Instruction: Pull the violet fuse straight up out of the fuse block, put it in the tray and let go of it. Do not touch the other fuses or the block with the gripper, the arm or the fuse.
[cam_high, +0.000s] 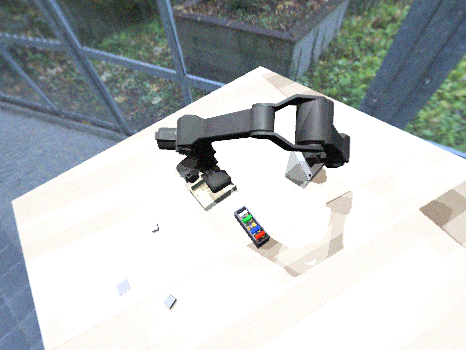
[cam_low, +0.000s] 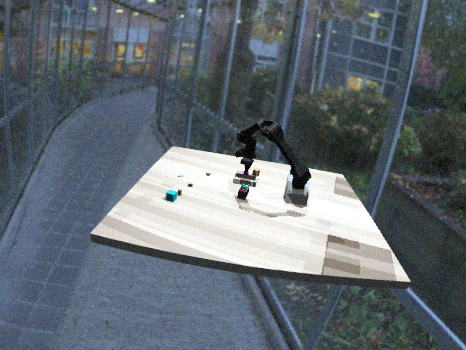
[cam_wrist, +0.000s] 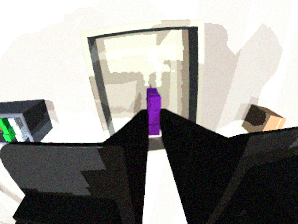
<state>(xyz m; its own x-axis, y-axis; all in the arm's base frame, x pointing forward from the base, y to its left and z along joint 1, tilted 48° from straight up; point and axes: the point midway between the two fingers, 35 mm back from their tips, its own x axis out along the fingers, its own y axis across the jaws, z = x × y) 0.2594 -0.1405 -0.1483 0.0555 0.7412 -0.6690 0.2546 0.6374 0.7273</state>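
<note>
Now: the violet fuse 10 mm below my gripper tip. From my gripper tip the other things lie so: white fuse (10 mm ahead, 150 mm to the left, 40 mm below); then tray (60 mm below); then tan cube (80 mm behind, 140 mm to the right, 40 mm below).
</note>
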